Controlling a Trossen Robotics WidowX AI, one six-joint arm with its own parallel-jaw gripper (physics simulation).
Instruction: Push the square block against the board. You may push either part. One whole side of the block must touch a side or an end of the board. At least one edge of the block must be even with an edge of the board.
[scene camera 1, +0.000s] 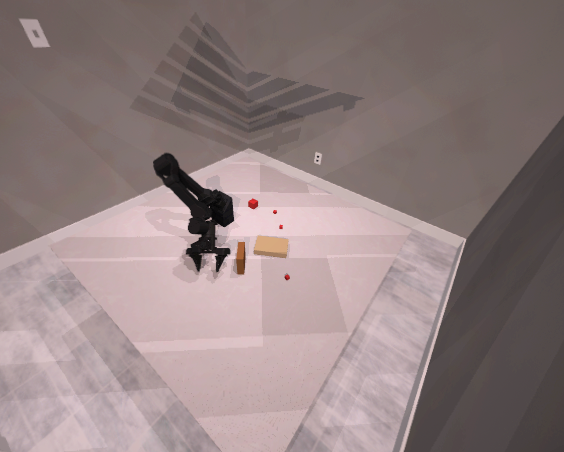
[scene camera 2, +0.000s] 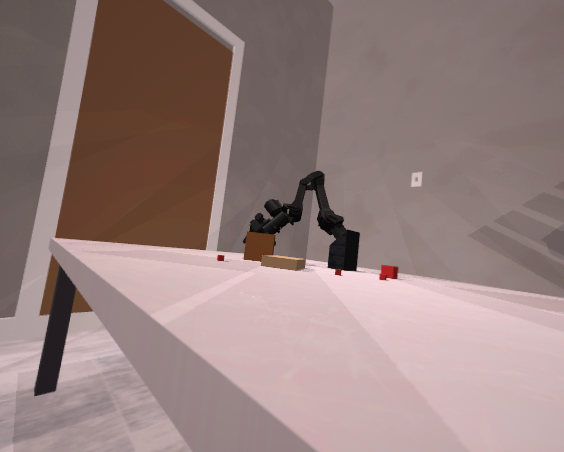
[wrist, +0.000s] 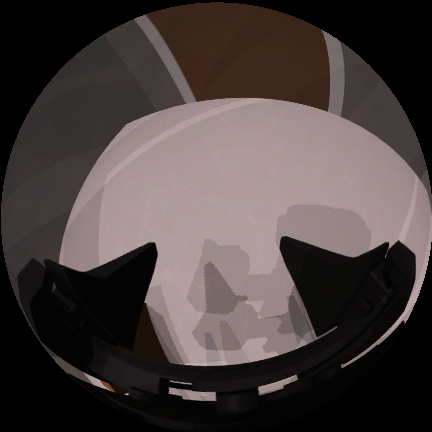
Labels:
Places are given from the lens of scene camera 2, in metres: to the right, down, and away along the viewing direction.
brown square block (scene camera 2: 257, 244): -0.09, 0.07, 0.94

